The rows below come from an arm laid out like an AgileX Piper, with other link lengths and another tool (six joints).
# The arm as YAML. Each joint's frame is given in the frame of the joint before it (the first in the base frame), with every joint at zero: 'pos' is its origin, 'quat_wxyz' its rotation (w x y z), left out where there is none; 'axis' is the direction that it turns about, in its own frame. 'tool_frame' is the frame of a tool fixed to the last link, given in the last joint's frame.
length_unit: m
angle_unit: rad
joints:
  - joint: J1
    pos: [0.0, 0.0, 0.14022]
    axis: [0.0, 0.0, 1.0]
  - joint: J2
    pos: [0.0, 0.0, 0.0]
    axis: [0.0, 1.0, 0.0]
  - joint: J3
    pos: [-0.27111, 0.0, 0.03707]
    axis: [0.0, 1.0, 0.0]
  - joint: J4
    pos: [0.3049, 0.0, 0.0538]
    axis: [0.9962, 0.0, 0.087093]
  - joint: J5
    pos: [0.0, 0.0, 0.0]
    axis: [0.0, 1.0, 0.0]
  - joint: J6
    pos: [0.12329, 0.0, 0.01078]
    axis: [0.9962, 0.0, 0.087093]
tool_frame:
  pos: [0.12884, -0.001, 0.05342]
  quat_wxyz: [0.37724, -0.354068, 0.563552, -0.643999]
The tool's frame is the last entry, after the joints.
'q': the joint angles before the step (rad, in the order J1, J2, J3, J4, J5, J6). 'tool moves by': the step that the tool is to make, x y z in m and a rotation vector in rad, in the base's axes. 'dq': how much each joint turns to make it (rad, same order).
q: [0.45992, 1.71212, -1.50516, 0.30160, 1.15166, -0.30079]
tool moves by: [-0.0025, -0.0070, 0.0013, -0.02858, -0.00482, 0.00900]
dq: [-0.00011, -0.01110, -0.00013, -0.02857, 0.02046, -0.00010]
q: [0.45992, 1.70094, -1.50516, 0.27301, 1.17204, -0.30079]
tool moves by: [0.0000, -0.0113, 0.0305, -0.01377, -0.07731, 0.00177]
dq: [-0.00007, -0.06973, -0.00001, -0.04798, 0.00596, 0.00344]
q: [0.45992, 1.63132, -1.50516, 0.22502, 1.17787, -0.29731]
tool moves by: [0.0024, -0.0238, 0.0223, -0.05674, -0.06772, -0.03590]
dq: [0.00009, -0.06096, -0.00011, -0.09699, 0.01871, 0.04375]
